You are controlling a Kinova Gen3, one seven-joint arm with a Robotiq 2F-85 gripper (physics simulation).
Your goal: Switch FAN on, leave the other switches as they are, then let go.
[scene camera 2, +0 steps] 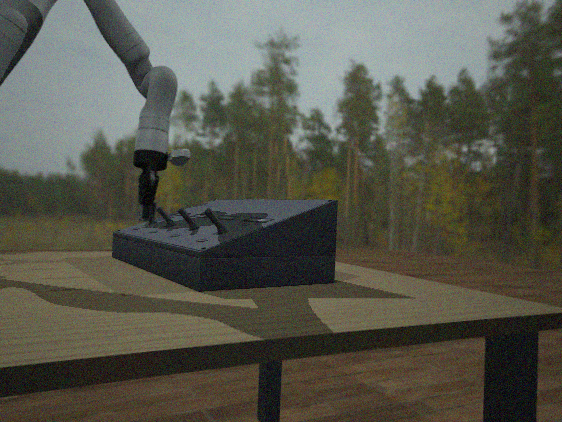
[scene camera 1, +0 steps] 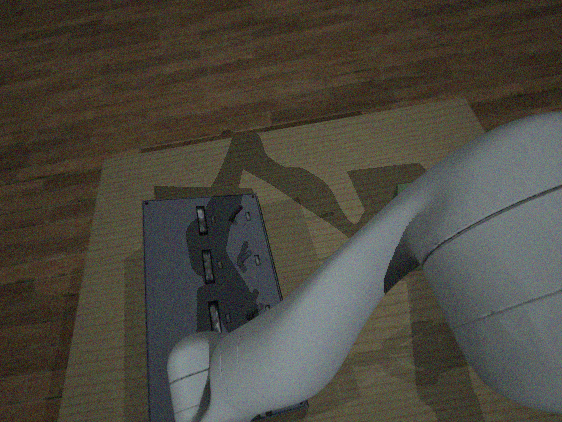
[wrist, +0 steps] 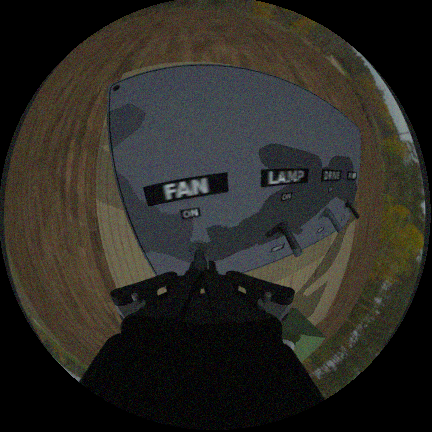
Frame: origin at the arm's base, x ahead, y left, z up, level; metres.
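Seen in the pictures: gripper, fingertip midpoint: [scene camera 2: 144, 221] [wrist: 202, 263].
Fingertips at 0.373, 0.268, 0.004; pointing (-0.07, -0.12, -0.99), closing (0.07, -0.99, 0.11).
Observation:
A point is followed by its place in that frame, as x, y, z.
The dark blue-grey switch panel [scene camera 1: 170, 280] @(0.582, 0.095, 0.048) [scene camera 2: 267, 257] @(0.537, -0.133, -0.037) [wrist: 225, 115] @(0.530, 0.261, 0.044) slopes on the table. The FAN label [wrist: 186, 188] @(0.459, 0.290, 0.022) and its ON mark [wrist: 190, 213] @(0.435, 0.284, 0.014) face the wrist camera. My gripper [scene camera 2: 148, 220] @(0.373, 0.268, 0.004) [wrist: 202, 263] @(0.373, 0.268, 0.004) is shut and empty, low at the FAN lever [wrist: 199, 250] @(0.396, 0.274, 0.016), whose base shows just past the fingertips. The fingers partly hide this lever, so its exact tilt and any contact are unclear. The LAMP lever [scene camera 2: 165, 217] @(0.406, 0.150, 0.016) [wrist: 290, 239] @(0.407, 0.159, 0.022), DRIVE lever [scene camera 2: 188, 220] @(0.434, 0.033, 0.015) [wrist: 331, 220] @(0.433, 0.044, 0.018) and PUMP lever [scene camera 2: 215, 221] @(0.459, -0.084, 0.018) [wrist: 352, 209] @(0.460, -0.073, 0.020) lean toward the low edge, away from ON.
The arm hides the FAN end of the panel in scene camera 1. A green block [scene camera 1: 404, 188] @(0.081, -0.072, 0.086) [wrist: 306, 334] @(0.093, -0.034, 0.039) is partly hidden beside the arm on the wooden table [scene camera 1: 115, 185] @(0.868, -0.261, -0.086) [scene camera 2: 200, 325] @(0.385, -0.358, -0.086). The neighbouring LAMP lever stands beside the gripper.

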